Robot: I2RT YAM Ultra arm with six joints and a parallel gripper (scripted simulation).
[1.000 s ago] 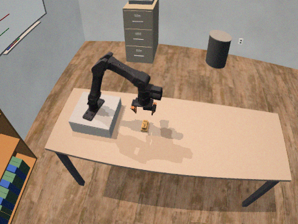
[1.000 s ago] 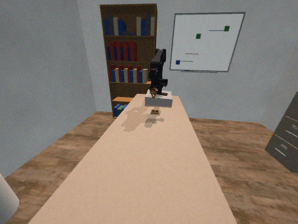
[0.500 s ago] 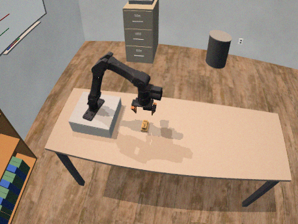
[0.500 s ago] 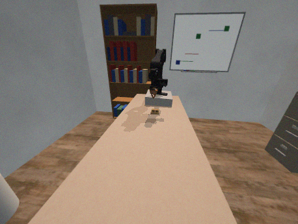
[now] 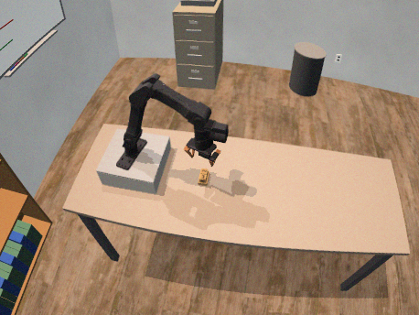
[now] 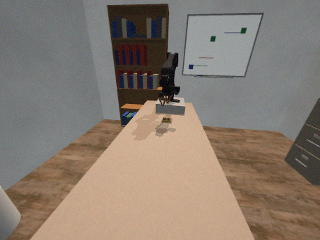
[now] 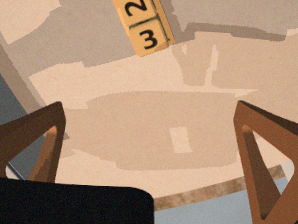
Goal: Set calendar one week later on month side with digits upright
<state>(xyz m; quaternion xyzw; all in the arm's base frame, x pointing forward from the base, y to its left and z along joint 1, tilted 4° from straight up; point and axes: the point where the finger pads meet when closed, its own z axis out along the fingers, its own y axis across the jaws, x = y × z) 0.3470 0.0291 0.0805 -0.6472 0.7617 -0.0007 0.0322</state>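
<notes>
My hand is 13 cm above the wooden digit cube. Also, from my hand: calendar tray (15 cm below, 2 cm to the left).
</notes>
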